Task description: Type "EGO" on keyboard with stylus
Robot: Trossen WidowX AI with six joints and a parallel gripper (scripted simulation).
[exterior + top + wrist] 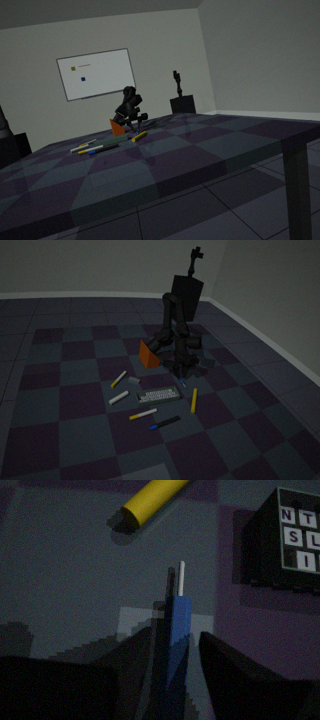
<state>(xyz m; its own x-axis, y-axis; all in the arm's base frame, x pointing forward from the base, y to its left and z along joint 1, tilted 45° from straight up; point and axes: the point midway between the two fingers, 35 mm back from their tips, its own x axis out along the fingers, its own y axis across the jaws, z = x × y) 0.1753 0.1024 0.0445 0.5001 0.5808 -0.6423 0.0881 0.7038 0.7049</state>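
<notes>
Now: gripper tip 10 mm short of the stylus and 10 mm above it. From my gripper tip the other things lie so: yellow marker: 140 mm ahead, 10 mm to the right, 10 mm below; then grey eraser: 70 mm behind, 230 mm to the right, 10 mm below; then E key: 80 mm ahead, 200 mm to the right.
</notes>
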